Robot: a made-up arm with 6 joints. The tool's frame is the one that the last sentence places.
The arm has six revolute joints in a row. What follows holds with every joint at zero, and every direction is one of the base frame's. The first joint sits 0.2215 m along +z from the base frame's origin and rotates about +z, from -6.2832 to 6.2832 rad. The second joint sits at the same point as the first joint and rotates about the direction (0, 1, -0.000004), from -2.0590 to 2.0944 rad. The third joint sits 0.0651 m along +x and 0.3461 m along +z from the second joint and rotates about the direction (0, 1, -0.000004), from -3.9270 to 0.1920 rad. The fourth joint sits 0.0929 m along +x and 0.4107 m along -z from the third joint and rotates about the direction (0, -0.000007, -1), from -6.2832 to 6.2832 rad. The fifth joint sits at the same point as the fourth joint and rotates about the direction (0, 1, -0.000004), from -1.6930 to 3.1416 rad. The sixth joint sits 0.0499 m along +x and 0.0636 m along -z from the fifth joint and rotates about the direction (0, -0.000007, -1), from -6.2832 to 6.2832 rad. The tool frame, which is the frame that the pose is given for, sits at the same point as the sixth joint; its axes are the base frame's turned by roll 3.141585, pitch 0.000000 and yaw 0.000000 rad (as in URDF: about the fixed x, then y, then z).
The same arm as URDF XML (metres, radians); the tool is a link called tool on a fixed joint. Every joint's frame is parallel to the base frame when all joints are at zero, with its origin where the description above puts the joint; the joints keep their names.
<robot name="arm">
  <link name="base"/>
  <link name="link1"/>
  <link name="link2"/>
  <link name="link3"/>
  <link name="link4"/>
  <link name="link5"/>
  <link name="link6"/>
  <link name="tool"/>
  <joint name="joint 1" type="revolute">
    <parent link="base"/>
    <child link="link1"/>
    <origin xyz="0 0 0.2215"/>
    <axis xyz="0 0 1"/>
    <limit lower="-6.2832" upper="6.2832"/>
  </joint>
  <joint name="joint 2" type="revolute">
    <parent link="link1"/>
    <child link="link2"/>
    <origin xyz="0 0 0"/>
    <axis xyz="0 1 0"/>
    <limit lower="-2.059" upper="2.0944"/>
  </joint>
  <joint name="joint 3" type="revolute">
    <parent link="link2"/>
    <child link="link3"/>
    <origin xyz="0.0651 0 0.3461"/>
    <axis xyz="0 1 0"/>
    <limit lower="-3.927" upper="0.192"/>
  </joint>
  <joint name="joint 4" type="revolute">
    <parent link="link3"/>
    <child link="link4"/>
    <origin xyz="0.0929 0 -0.4107"/>
    <axis xyz="0 0 -1"/>
    <limit lower="-6.2832" upper="6.2832"/>
  </joint>
  <joint name="joint 5" type="revolute">
    <parent link="link4"/>
    <child link="link5"/>
    <origin xyz="0 0 0"/>
    <axis xyz="0 1 0"/>
    <limit lower="-1.693" upper="3.1416"/>
  </joint>
  <joint name="joint 6" type="revolute">
    <parent link="link5"/>
    <child link="link6"/>
    <origin xyz="0.0499 0 -0.0636"/>
    <axis xyz="0 0 -1"/>
    <limit lower="-6.2832" upper="6.2832"/>
  </joint>
  <joint name="tool_joint" type="fixed">
    <parent link="link6"/>
    <child link="tool"/>
    <origin xyz="0 0 0" rpy="3.1416 0 0"/>
  </joint>
</robot>

